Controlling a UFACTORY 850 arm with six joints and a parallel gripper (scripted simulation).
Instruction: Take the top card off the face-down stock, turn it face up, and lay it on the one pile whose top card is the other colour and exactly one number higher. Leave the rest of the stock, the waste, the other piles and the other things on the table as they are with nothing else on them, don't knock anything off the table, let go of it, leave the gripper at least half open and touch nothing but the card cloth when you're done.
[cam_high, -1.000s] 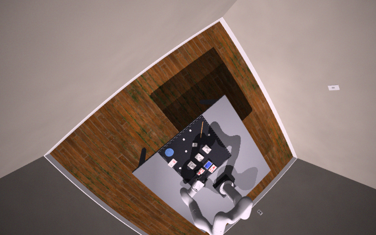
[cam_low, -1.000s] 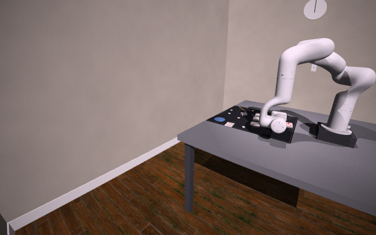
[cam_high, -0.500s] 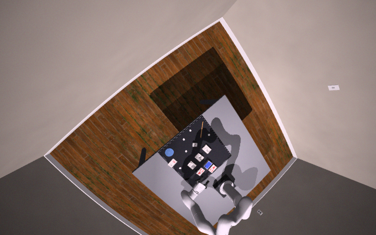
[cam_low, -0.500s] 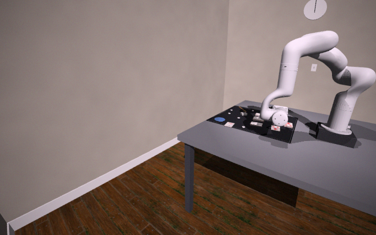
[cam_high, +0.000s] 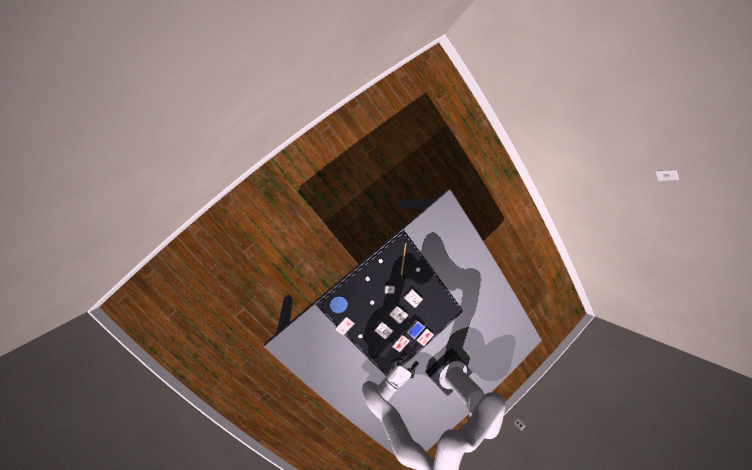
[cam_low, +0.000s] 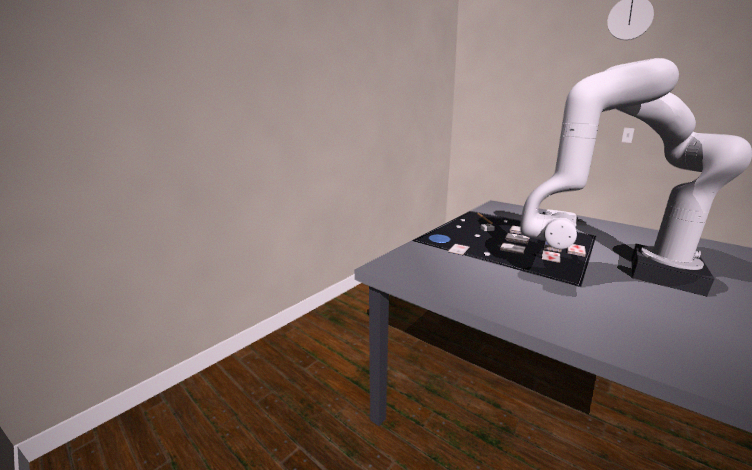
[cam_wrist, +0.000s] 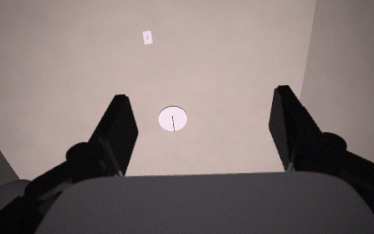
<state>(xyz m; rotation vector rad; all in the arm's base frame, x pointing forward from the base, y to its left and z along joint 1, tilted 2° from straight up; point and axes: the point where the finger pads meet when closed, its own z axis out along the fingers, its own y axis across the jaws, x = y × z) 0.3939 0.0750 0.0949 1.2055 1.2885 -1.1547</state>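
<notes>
My gripper is now 160 mm above the red 4 card. From my hand the other things lie so: red 4: 150 mm below, 130 mm to the right, 90 mm behind; then black 5: 150 mm below, 150 mm ahead; then black 2: 150 mm below, 150 mm ahead, 120 mm to the right.
</notes>
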